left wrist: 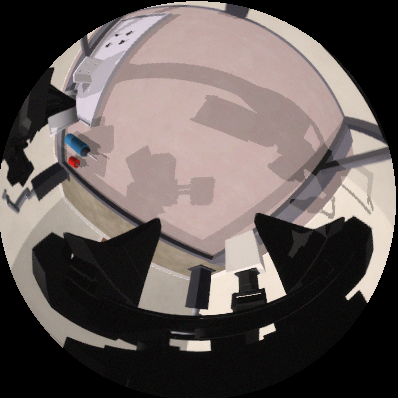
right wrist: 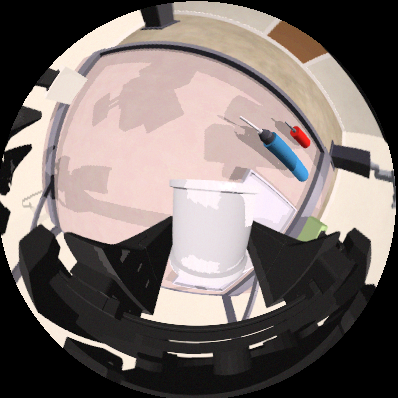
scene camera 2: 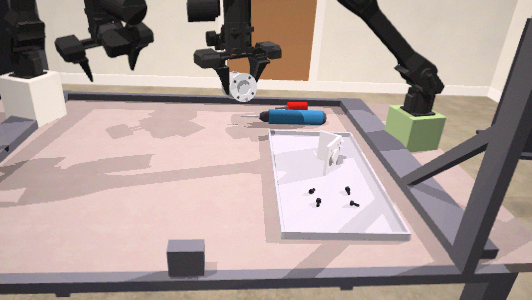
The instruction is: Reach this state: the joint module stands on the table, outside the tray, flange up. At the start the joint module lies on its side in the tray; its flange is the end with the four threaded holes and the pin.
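Places are measured from the left arm's base along level axes (x ahead, y left, z up), in millimetres.
Where they show: left gripper, fingertip midpoint: (left wrist: 208, 220) (scene camera 2: 112, 75); right gripper, fingertip midpoint: (left wrist: 67, 108) (right wrist: 208, 221) (scene camera 2: 239, 92); left arm's base at its link origin: (left wrist: 247, 272) (scene camera 2: 28, 74); right arm's base at its link origin: (scene camera 2: 417, 111).
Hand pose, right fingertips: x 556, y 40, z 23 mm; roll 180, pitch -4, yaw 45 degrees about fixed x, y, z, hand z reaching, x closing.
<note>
Things, the pixels of their top centre, and the offset from my right fingertips. "spot": a spot on its surface instead.
- white cylindrical joint module at its top centre: (right wrist: 225, 269) (scene camera 2: 239, 69) 3 mm back, 2 mm left, 52 mm up
- tray at its top centre: (scene camera 2: 324, 170) (right wrist: 234, 256) 218 mm ahead, 60 mm right, 125 mm down
- white angled bracket at its top centre: (scene camera 2: 326, 138) (right wrist: 252, 262) 209 mm ahead, 22 mm right, 67 mm down
- blue screwdriver at a spot on its surface: (right wrist: 287, 157) (scene camera 2: 288, 112) (left wrist: 74, 143) spot: 78 mm ahead, 189 mm left, 104 mm down
- grey block at its top centre: (scene camera 2: 186, 243) 74 mm ahead, 418 mm right, 84 mm down
The white cylindrical joint module (scene camera 2: 242, 87) (left wrist: 62, 122) (right wrist: 212, 230) is held on its side in the air, above the far part of the table and outside the tray (scene camera 2: 345, 236) (left wrist: 99, 97) (right wrist: 272, 200). In scene camera 2 its round end face with holes points toward the camera, not up; the pin cannot be made out. My right gripper (scene camera 2: 240, 89) (right wrist: 208, 221) is shut on the module, with one finger on each side of its body. My left gripper (scene camera 2: 112, 74) (left wrist: 208, 220) is open and empty, high above the far left of the table.
A white angled bracket (scene camera 2: 326, 150) (left wrist: 86, 70) stands in the tray with several black screws. A blue screwdriver (scene camera 2: 297, 117) (left wrist: 76, 144) (right wrist: 287, 157) and a red one (scene camera 2: 297, 106) (left wrist: 74, 162) (right wrist: 300, 136) lie behind the tray. A grey block (scene camera 2: 186, 257) stands at the near edge.
</note>
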